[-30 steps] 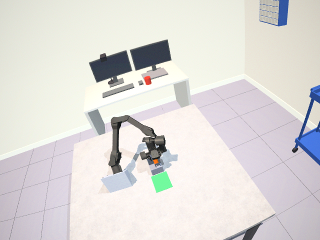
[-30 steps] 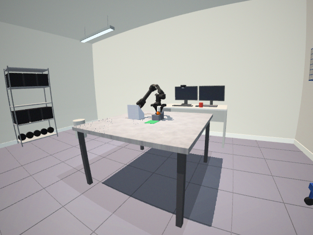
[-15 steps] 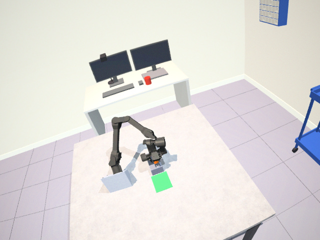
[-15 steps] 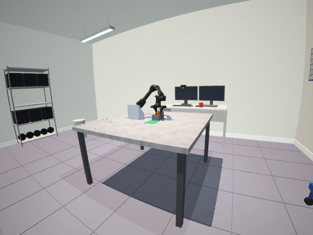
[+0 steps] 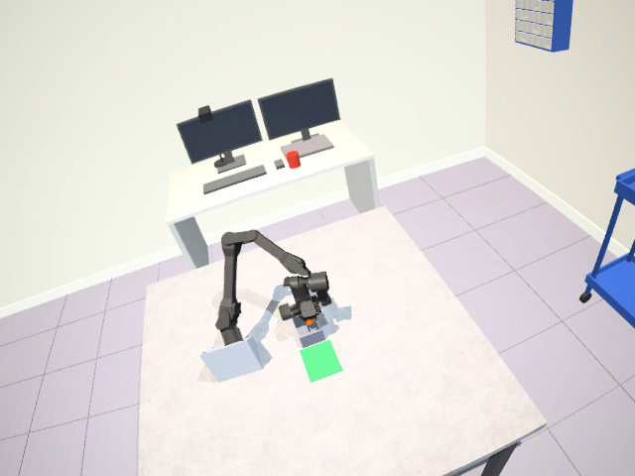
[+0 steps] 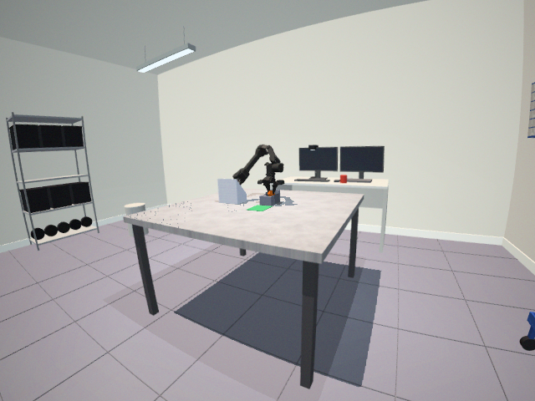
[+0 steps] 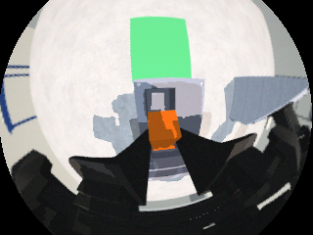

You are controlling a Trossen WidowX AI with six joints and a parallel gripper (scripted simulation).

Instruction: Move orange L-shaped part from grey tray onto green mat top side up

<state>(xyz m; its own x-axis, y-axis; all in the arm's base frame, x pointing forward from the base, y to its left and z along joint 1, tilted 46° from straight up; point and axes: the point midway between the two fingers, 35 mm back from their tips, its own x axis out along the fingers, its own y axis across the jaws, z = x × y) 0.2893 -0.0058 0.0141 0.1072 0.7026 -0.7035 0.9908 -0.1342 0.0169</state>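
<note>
The green mat is 14 cm to the right of my gripper tip, 8 cm below it and 3 cm behind it. Also, from my gripper tip: orange L-shaped part 4 cm to the left, 3 cm below, 1 cm behind.
</note>
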